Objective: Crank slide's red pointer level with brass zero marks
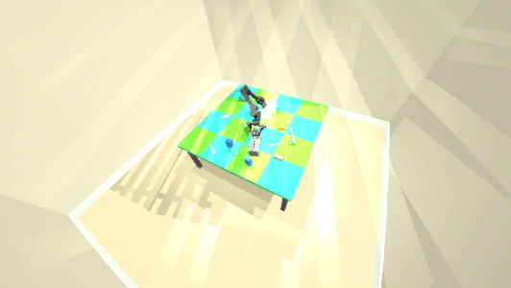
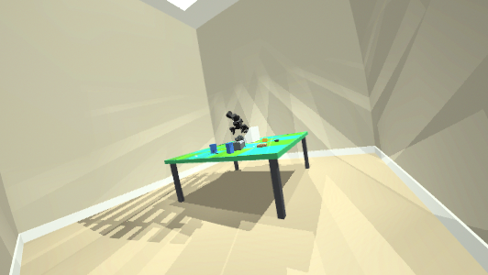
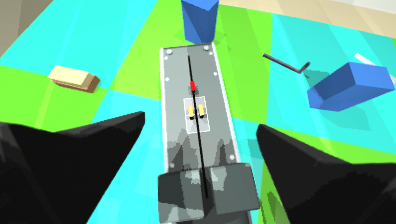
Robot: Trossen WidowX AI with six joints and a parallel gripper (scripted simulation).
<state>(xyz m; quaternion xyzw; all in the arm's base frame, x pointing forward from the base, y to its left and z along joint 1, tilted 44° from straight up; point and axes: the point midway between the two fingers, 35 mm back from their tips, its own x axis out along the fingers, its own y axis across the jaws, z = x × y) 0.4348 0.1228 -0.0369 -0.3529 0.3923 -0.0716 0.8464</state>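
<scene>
Now: gripper tip 140 mm past the crank handle, 80 mm above it and 60 mm to the left of it. The rest, counted from my gripper tip: red pointer 60 mm below, 60 mm ahead, 30 mm to the left; black L-shaped key 210 mm ahead, 150 mm to the right, 130 mm below; tan block 290 mm to the left, 130 mm below, 60 mm ahead.
</scene>
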